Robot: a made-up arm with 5 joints.
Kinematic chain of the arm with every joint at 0, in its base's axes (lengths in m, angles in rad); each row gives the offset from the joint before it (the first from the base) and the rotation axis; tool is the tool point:
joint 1: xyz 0 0 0.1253 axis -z
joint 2: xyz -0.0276 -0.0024 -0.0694 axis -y
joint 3: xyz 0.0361 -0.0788 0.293 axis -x
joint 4: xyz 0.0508 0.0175 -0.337 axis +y
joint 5: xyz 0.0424 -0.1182 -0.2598 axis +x
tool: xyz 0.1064 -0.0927 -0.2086
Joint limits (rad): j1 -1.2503..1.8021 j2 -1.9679..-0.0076 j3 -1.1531..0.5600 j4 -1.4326..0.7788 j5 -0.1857..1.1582
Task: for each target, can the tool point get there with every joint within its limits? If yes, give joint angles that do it. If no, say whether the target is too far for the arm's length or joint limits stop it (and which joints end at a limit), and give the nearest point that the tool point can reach.
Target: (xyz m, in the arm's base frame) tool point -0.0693 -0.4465 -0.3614
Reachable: yes | joints -0.5622 -0.4305 0.2160 0.6098 0.4847
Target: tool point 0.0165 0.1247 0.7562
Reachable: no: joint limits stop it (at a limit: joint 2, joint 4) | nearest point 0.0558 0.4215 0.3847 | short by 0.477 m
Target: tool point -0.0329 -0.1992 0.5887
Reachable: no: joint limits stop it (at a limit: joint 1, joint 2, joint 4) | nearest point -0.1141 -0.4124 0.3850 | short by 0.306 m
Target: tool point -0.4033 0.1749 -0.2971
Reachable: yes | joints -0.0590 -0.8102 -0.4724 0.4590 0.3540
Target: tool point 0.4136 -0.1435 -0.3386
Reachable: yes | joints 0.7336 -0.7242 -0.7757 -1.1578 0.7209
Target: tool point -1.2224 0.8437 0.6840
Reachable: no: too far | nearest point -0.5972 0.3923 0.2440 | short by 0.888 m
